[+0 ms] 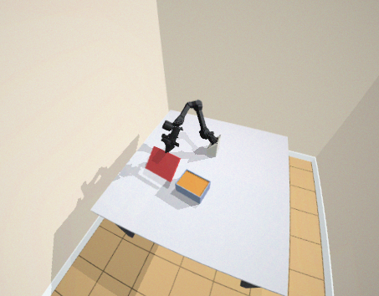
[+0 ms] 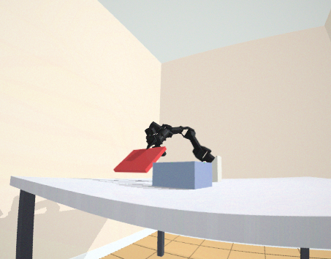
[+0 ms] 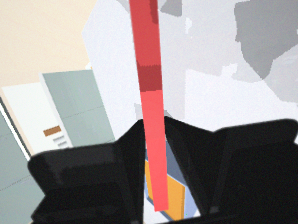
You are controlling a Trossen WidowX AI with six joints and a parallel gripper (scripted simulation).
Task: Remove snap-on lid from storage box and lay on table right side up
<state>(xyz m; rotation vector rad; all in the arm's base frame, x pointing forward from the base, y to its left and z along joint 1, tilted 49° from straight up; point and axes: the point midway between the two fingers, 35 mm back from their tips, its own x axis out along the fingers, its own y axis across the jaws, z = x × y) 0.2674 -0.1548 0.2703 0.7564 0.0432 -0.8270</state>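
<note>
The red lid is 60 mm ahead of my gripper tip, 50 mm below it and 10 mm to the right of it. From my gripper tip the other things lie so: storage box (250 mm to the left, 130 mm ahead, 120 mm below).
</note>
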